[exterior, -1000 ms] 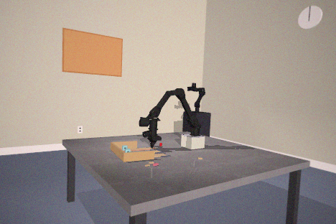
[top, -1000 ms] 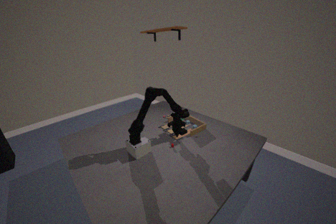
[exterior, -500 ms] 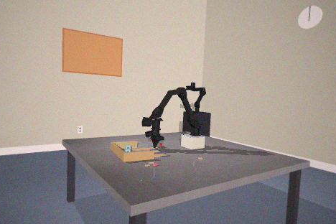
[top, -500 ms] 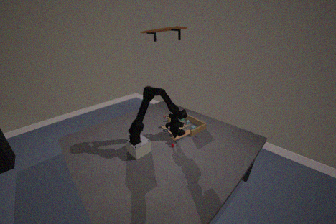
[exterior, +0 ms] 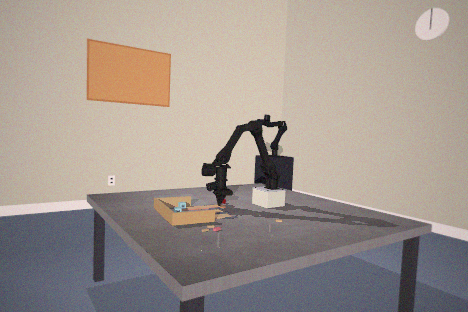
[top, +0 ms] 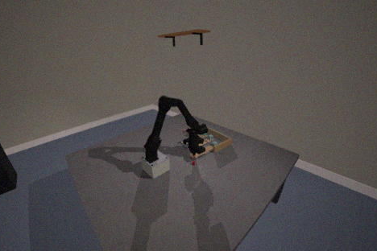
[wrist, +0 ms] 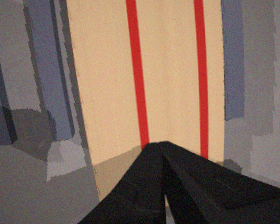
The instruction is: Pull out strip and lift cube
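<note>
My gripper tip is now 90 mm short of the tan strip and 10 mm to the left of it. From my gripper tip the other things lie so: small red peg: 70 mm behind, 70 mm to the right, 10 mm above.
</note>
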